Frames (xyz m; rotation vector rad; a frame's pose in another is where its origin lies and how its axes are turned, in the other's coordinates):
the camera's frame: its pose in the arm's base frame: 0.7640 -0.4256 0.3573 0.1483 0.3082 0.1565
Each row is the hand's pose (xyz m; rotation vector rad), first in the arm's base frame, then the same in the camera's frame.
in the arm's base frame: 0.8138 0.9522 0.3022 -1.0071 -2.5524 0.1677
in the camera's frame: 0.3045 1.3304 -0.2031 -1.3790 -2.7499 0.1717
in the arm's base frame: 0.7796 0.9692 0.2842 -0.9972 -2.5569 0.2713
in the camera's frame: 0.2805 1.3484 -0.2328 -1.3829 -2.7407 0.2861
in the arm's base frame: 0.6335 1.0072 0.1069 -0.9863 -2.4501 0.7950
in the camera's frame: 0.2010 1.3747 -0.4501 -1.4318 -2.5515 0.8335
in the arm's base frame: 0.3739 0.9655 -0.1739 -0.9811 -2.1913 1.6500
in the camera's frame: 0.0307 1.3204 -0.7907 -1.4967 -2.1267 1.7029
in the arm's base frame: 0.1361 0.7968 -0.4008 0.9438 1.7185 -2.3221
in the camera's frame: -0.1569 1.1482 -1.0584 1.3646 1.3789 -2.2099
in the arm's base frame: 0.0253 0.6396 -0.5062 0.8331 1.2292 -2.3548
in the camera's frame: -0.2582 0.9913 -1.1733 1.2241 0.8822 -2.2900
